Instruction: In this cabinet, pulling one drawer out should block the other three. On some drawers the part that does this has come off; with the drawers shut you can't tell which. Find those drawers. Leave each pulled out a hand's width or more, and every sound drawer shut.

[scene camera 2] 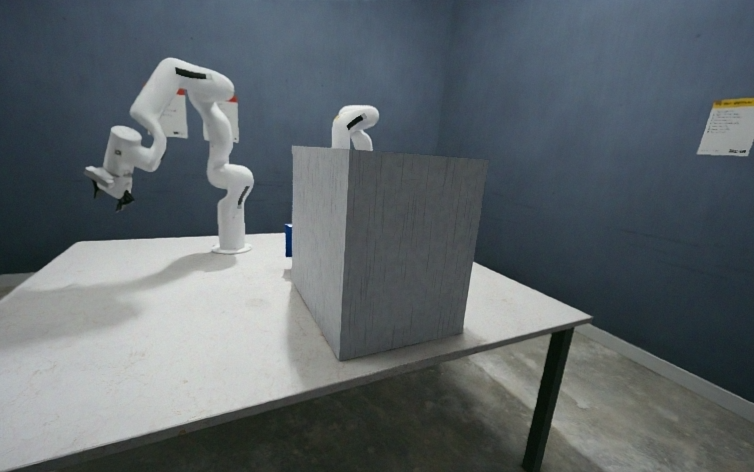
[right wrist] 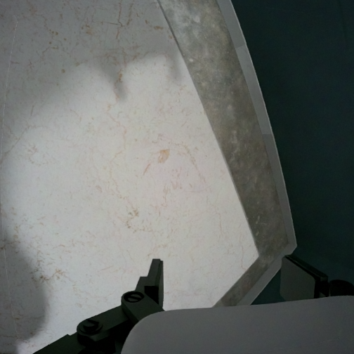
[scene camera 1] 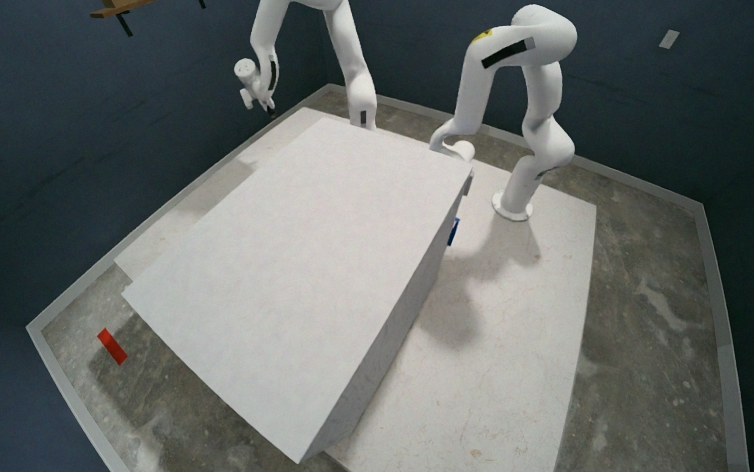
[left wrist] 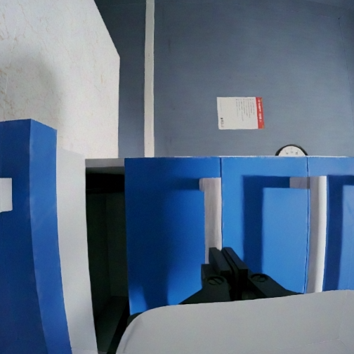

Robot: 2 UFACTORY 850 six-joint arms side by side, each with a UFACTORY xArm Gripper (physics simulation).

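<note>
The white-grey cabinet (scene camera 1: 300, 239) (scene camera 2: 411, 250) stands on the table, its drawer fronts facing away from both scene cameras. In the left wrist view, one drawer (left wrist: 45, 240) is pulled out at the left, beside a dark opening. Its blue front edge (scene camera 1: 454, 231) (scene camera 2: 288, 240) also shows past the cabinet in the scene views. Beside the opening are a blue drawer front (left wrist: 160, 225), a second blue front (left wrist: 265, 170) and part of a third. My left gripper (left wrist: 218, 265) is shut and empty, beside the lower visible end of a pale handle (left wrist: 213, 220). My right gripper (right wrist: 223, 277) (scene camera 2: 108, 200) is open and empty, away from the cabinet.
The white table (scene camera 1: 500, 333) (scene camera 2: 183, 333) carries the cabinet and both arm bases. The right arm's base (scene camera 2: 230, 247) stands on it. A red strip (scene camera 1: 112, 346) shows beyond the cabinet at the left of scene camera 1. Walls surround the table.
</note>
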